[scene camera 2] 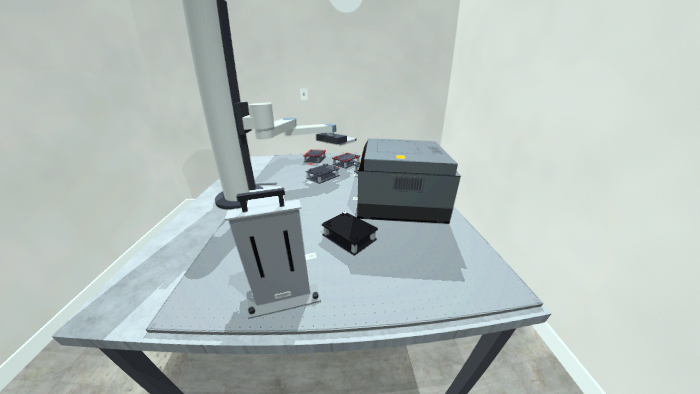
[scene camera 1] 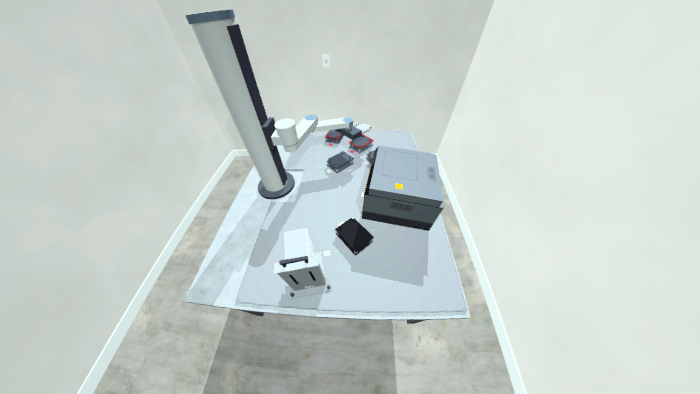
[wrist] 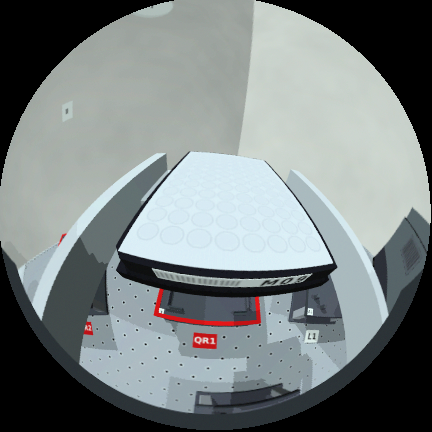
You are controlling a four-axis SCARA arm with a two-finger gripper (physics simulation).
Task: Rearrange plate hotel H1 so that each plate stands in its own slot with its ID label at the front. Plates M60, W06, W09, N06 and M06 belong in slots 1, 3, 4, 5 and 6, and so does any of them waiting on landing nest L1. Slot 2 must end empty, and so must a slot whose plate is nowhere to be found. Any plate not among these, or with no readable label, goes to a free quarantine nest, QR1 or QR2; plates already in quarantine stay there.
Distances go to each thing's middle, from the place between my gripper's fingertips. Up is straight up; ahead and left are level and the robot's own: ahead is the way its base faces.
Right now my hand is 1 cm past the quarantine nest QR1 [wrist: 201, 307], 1 cm to the left of it and 13 cm above it. Round my hand: black nest [scene camera 2: 344, 226]: 5 cm behind, 83 cm to the right, 13 cm below; then grey instrument [scene camera 2: 440, 191]: 21 cm ahead, 57 cm to the right, 7 cm below; then plate hotel H1 [scene camera 2: 267, 229]: 24 cm behind, 108 cm to the right, 4 cm below.
